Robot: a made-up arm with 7 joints.
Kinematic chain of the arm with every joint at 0, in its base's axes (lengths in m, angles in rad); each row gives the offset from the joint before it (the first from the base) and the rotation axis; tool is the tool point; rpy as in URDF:
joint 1: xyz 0 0 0 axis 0.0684 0.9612 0.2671
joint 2: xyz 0 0.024 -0.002 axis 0.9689 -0.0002 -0.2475
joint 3: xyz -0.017 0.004 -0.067 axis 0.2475 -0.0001 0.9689
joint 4: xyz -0.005 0 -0.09 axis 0.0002 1 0
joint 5: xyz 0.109 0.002 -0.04 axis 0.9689 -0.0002 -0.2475
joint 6: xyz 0.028 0 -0.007 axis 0.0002 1 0
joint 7: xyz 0.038 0 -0.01 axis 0.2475 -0.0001 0.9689
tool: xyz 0 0 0 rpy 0 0.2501 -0.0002
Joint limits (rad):
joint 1: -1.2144..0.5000
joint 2: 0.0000..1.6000
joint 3: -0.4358..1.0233
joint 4: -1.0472..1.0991
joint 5: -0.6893..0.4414
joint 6: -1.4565..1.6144
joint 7: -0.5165..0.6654
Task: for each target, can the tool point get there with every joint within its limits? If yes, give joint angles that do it. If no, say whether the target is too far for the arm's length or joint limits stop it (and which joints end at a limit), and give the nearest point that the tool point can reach.
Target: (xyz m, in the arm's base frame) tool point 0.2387 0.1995 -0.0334
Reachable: yes | joints -0.8087 0.5222 0.6972 0.3293 -0.0108 -0.1630 0.5621
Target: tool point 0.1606 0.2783 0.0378
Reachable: yes | joints -0.6545 0.9822 0.8972 0.3732 0.0971 -0.0062 -0.3358
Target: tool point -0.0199 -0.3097 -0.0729
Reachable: no: joint limits stop it (at a limit: joint 1, joint 2, joint 3, joint 5) | nearest point 0.1194 -0.0997 0.0417 | short by 0.277 m
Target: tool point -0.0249 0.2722 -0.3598
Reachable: no: too far | nearest point -0.0193 0.2178 -0.2814 | short by 0.096 m
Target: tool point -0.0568 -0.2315 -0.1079
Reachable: no: joint limits stop it (at a limit: joint 1, joint 2, joint 3, joint 5, joint 6) | nearest point 0.0333 -0.0441 -0.1719 | short by 0.218 m
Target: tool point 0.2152 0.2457 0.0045
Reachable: yes | joints -0.6869 1.3921 -0.2045 0.7554 -0.2847 -0.7964 -0.3651
